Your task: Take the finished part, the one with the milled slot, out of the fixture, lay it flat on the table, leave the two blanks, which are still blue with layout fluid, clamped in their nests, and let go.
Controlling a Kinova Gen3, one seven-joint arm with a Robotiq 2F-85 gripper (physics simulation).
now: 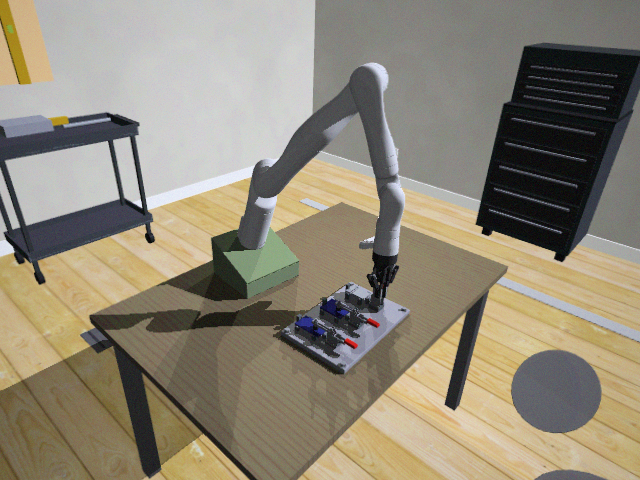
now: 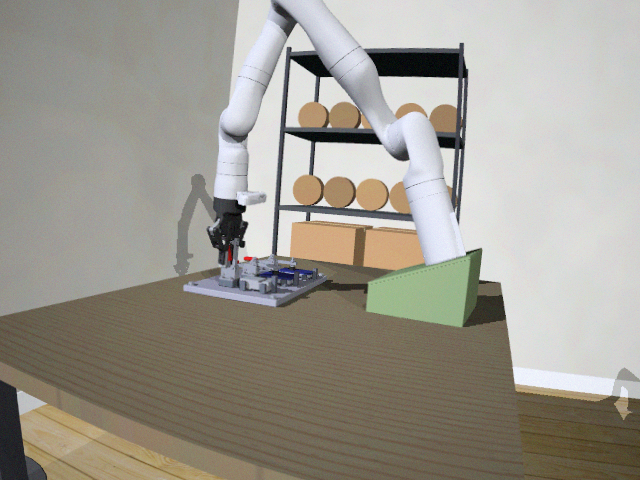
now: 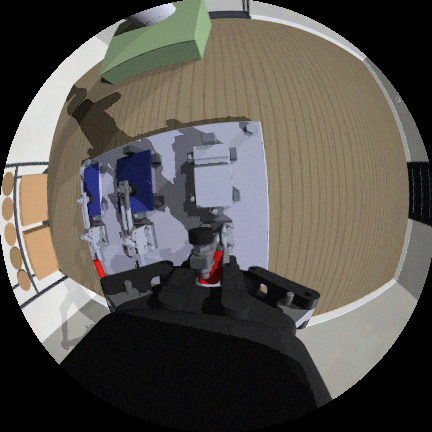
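Pixels of known places: gripper, fingertip midpoint: point(image 1: 380, 297) point(image 2: 226, 265) point(image 3: 212, 257); arm's base, link origin: point(image 1: 252, 239) point(image 2: 445, 259).
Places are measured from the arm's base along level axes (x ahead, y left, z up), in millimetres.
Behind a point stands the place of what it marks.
The finished part point(image 1: 356, 295) @(x 412, y 47, z -79 mm) point(image 2: 256, 284) @(x 401, y 86, z -86 mm) point(image 3: 213, 186) @(x 419, y 66, z -77 mm) is a light grey block with a slot across it. It lies in its nest on the fixture plate point(image 1: 388, 319) @(x 539, y 34, z -104 mm) point(image 2: 204, 287) @(x 517, y 114, z -103 mm) point(image 3: 253, 200) @(x 442, y 110, z -103 mm). My gripper point(image 1: 381, 292) @(x 492, y 58, z -57 mm) point(image 2: 229, 254) @(x 492, y 58, z -57 mm) point(image 3: 212, 257) @(x 492, y 58, z -57 mm) is shut on the red handle of this nest's toggle clamp, which stands up. The clamp's black-tipped arm point(image 3: 200, 238) is swung back off the part. Two blue blanks point(image 1: 336, 308) @(x 401, y -52, z -77 mm) point(image 1: 310, 325) @(x 380, y -155, z -87 mm) point(image 3: 142, 175) @(x 390, y -24, z -82 mm) point(image 3: 92, 188) @(x 383, y -144, z -87 mm) sit in the other nests under lowered clamp arms. The fingers partly hide the handle.
The other clamps' red handles point(image 1: 372, 322) @(x 531, y -57, z -61 mm) point(image 1: 351, 343) @(x 527, y -163, z -68 mm) lie low toward the plate's front side. The green base block point(image 1: 268, 268) @(x 118, y -47, z -48 mm) point(image 2: 421, 294) @(x 43, y 92, z -63 mm) point(image 3: 160, 50) @(x 145, y 5, z -68 mm) stands behind the fixture on the wooden table point(image 1: 206, 361) @(x 227, y -420, z -118 mm) point(image 2: 258, 372) @(x 234, y 474, z -118 mm) point(image 3: 320, 150) @(x 376, y 229, z -118 mm). Small grey locating blocks surround the nests.
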